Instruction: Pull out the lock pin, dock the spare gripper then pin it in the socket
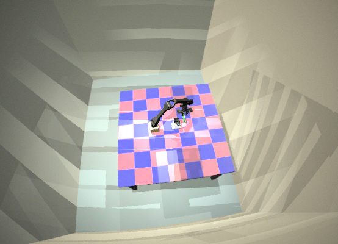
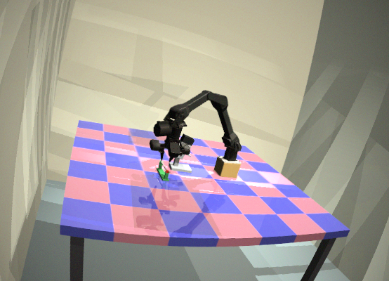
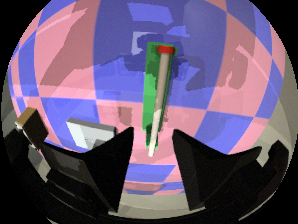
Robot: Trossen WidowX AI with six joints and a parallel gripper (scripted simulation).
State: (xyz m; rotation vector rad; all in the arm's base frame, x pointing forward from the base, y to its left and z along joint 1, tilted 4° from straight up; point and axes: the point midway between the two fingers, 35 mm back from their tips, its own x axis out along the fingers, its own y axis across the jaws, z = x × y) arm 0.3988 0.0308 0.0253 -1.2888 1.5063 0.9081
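The green bar-shaped piece is 4 cm below my gripper tip and 1 cm to the left of it. Round my gripper tip: spare gripper: 13 cm behind, 8 cm to the right, 6 cm above; then grey mount: 12 cm behind, 7 cm to the right, 2 cm below.
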